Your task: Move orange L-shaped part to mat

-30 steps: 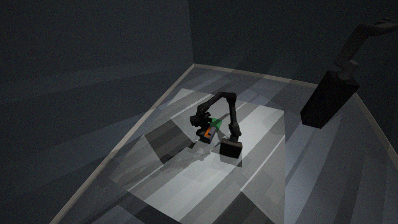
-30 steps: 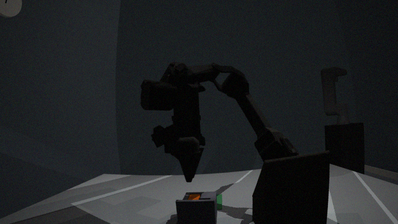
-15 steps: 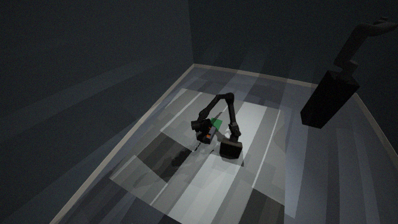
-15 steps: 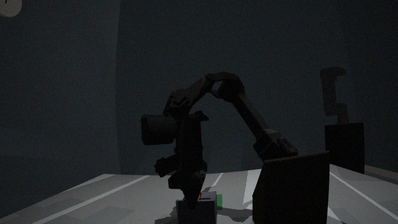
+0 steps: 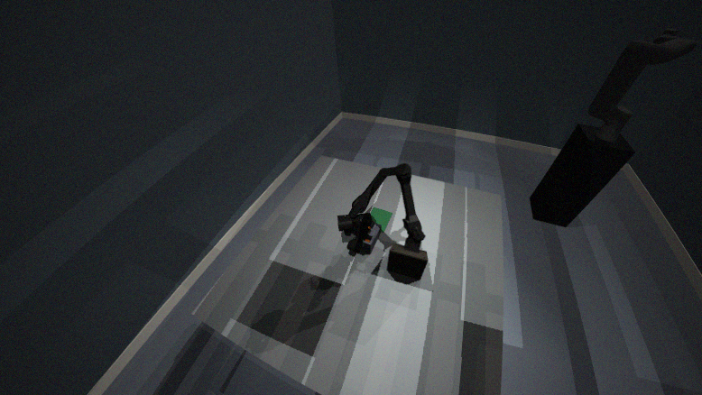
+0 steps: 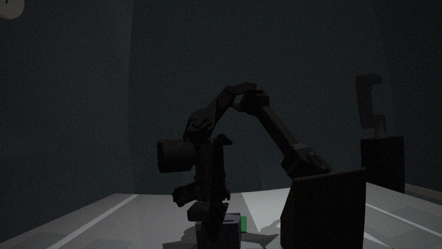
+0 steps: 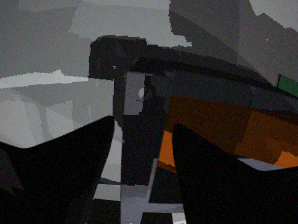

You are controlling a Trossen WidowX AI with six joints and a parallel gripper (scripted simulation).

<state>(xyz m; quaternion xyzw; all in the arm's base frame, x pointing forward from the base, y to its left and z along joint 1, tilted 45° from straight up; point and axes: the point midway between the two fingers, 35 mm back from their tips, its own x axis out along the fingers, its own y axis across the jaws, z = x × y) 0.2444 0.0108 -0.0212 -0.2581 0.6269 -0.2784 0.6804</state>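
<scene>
My gripper tip is now 5 cm to the left of the orange L-shaped part and 1 cm past it. The rest, counted from my gripper tip: green mat 22 cm to the right, 6 cm below, 2 cm behind.
</scene>
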